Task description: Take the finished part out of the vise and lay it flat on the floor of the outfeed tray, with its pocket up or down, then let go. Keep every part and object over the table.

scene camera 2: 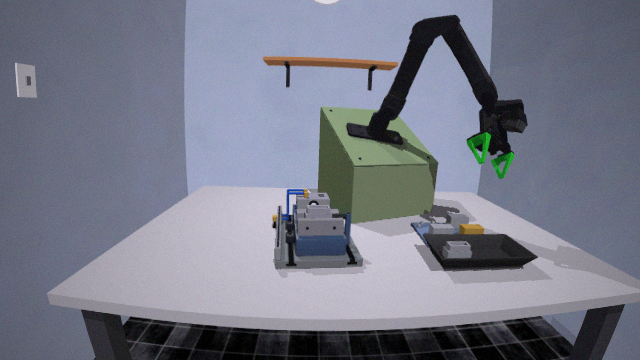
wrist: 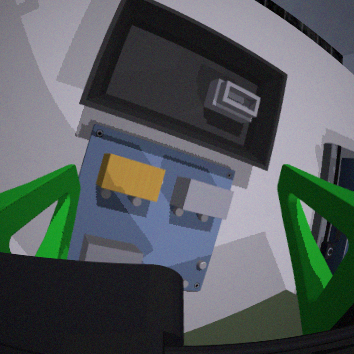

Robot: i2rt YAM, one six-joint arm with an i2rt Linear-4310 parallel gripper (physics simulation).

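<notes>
The vise, with a blue body and grey jaws, stands left of centre on the table in the scene view. A light grey part shows at its jaws; its lower portion is hidden. The black outfeed tray is at the right. A grey part sits in it, pocket up, near one end. My gripper is open and empty, high above the tray and board area, well away from the vise.
A blue board beside the tray carries a yellow block and grey blocks. The green pedestal under the arm stands behind the vise. A blue hose rises at the vise's left.
</notes>
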